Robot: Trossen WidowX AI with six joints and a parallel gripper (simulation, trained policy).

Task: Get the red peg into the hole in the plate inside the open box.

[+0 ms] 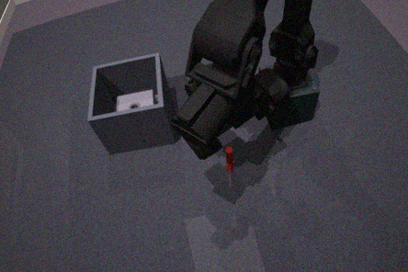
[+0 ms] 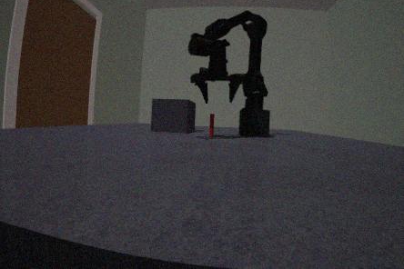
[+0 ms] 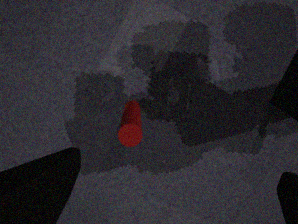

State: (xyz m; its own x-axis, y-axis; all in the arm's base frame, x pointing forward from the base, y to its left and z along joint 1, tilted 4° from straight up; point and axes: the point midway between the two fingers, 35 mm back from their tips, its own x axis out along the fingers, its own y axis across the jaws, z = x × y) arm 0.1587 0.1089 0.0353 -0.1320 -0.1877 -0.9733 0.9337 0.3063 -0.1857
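My gripper tip is now 80 mm above the red peg, 20 mm short of it and 10 mm to the right of it.
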